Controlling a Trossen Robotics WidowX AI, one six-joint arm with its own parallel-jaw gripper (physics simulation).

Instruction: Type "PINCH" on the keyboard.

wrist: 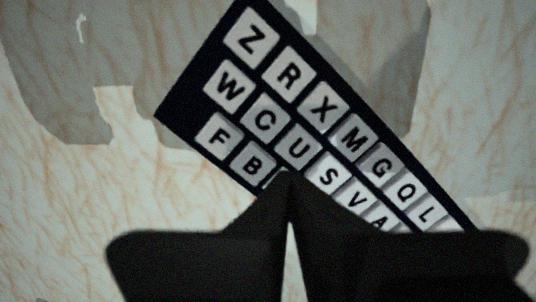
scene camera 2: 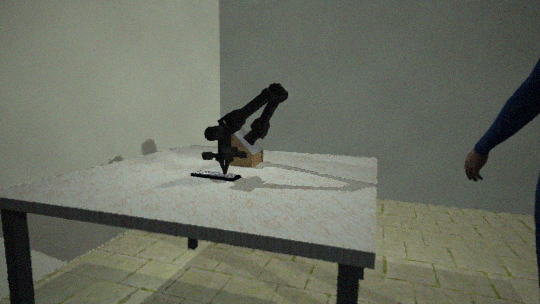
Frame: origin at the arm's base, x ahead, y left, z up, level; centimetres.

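Seen in the pictures: gripper, fingertip midpoint: (wrist: 287, 178) (scene camera 2: 224, 174); arm's base at its link origin: (scene camera 2: 248, 140).
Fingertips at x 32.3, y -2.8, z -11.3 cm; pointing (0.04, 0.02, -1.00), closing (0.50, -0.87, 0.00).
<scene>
Pixels of each thing's top centre, then the offset from my fingertips to it. Level surfaces: height alone.
- C key at its top centre: (wrist: 265, 120) dx +2.2, dy +2.5, dz +0.5 cm
- U key at its top centre: (wrist: 298, 148) dx +1.7, dy +0.5, dz +0.4 cm
- B key at its top centre: (wrist: 252, 165) dx +0.0, dy +2.0, dz +0.5 cm
- table at its surface level: dz -1.1 cm
The keyboard (scene camera 2: 200, 174) (wrist: 182, 107) is a thin black board with light square keys, lying flat on the table. In the wrist view it runs slantwise from the top middle to the lower right. The C key (wrist: 265, 120) shows beside the U key (wrist: 299, 148), with the B key (wrist: 252, 164) below. My gripper (scene camera 2: 225, 173) (wrist: 287, 178) is shut and empty, pointing down. Its tips are at the key just past B in the front row, low over or touching it. That key's letter is hidden by the fingertips. The P, I, N and H keys cannot be made out.
A wooden block with a sloped grey top (scene camera 2: 254, 159) stands behind the keyboard, close to my arm. The table (scene camera 2: 300, 215) has a dark front edge. A person's arm and hand (scene camera 2: 476, 164) show at the right, beyond the table. Shadows of my arm cross the table top.
</scene>
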